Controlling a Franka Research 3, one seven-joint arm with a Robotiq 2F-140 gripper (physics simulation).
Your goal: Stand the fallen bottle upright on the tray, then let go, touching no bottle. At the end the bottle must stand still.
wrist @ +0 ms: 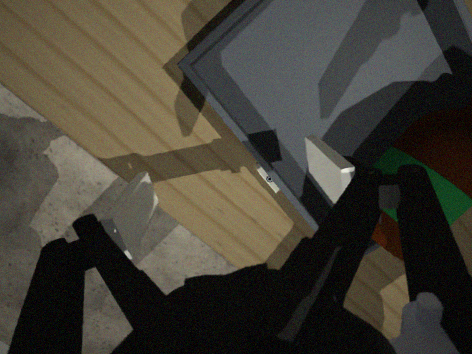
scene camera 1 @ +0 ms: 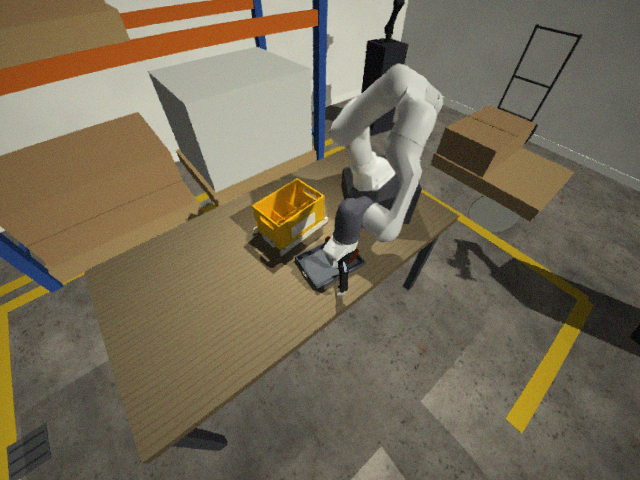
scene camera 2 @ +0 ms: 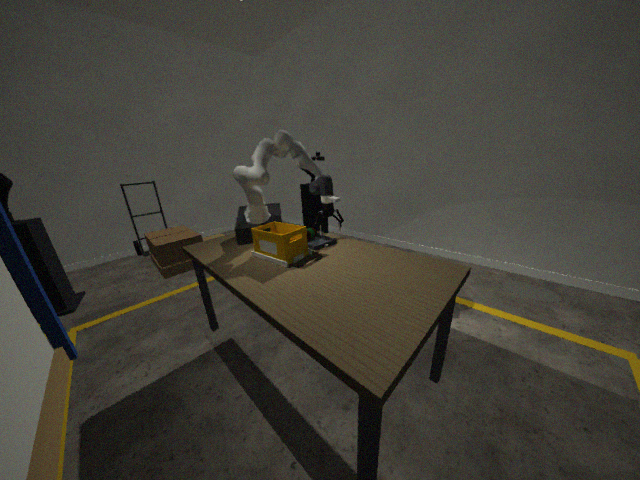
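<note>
The dark grey tray lies on the table. The fallen bottle, red-brown with a green band, lies on its side at the tray's robot-side part. In scene camera 1 the arm hides most of it, with a bit of red-brown bottle showing. My gripper is open and empty, pointing down at the tray's front edge. In the wrist view one fingertip is over the tray, the other beyond the table edge. The right finger's linkage partly covers the bottle; contact cannot be told.
A yellow crate stands on a pale base beside the tray, on the rack side. The wooden table ends close to the tray's front side. A tall blue and orange rack stands behind the table.
</note>
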